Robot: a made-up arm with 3 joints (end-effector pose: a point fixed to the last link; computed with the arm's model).
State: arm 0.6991 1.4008 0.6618
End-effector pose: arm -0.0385 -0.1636 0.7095 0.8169 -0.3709 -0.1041 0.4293
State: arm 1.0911 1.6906 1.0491
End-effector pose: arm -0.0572 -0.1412 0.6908 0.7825 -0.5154 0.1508 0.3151
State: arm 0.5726 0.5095 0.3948
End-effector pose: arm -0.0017 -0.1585 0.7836 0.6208 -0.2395 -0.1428 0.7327
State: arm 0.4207 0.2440 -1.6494
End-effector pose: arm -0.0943 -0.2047 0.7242 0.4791 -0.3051 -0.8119 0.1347
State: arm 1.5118 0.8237 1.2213
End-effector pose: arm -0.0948 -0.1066 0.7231 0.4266 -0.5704 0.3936 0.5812
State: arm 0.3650 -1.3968 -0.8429
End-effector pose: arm 0.0813 -0.0307 0.8514 0.0590 -0.2874 -0.1985 0.9352
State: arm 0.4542 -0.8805 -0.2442
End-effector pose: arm 0.0680 -0.0651 0.8410 0.1725 -0.1708 -0.1552 0.9576
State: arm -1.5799 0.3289 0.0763
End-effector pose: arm 0.0791 -0.1728 0.6300 0.0666 0.5143 -0.6469 0.5591
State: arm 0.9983 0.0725 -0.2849
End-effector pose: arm -0.0441 -0.1817 0.7923 0.6108 -0.4185 -0.2270 0.6326
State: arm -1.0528 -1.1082 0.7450
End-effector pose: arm 0.0810 0.0116 0.6556 0.0937 0.7820 0.2224 0.5747
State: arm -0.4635 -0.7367 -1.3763
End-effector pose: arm 0.1315 -0.1590 0.7897 0.0596 -0.1285 -0.6416 0.7539
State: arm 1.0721 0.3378 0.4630
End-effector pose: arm -0.0481 -0.1402 0.7890 0.5581 -0.4029 0.0510 0.7236
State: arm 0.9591 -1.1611 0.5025
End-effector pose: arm -0.0002 0.0095 0.7935 -0.1044 -0.1411 0.1359 0.9750
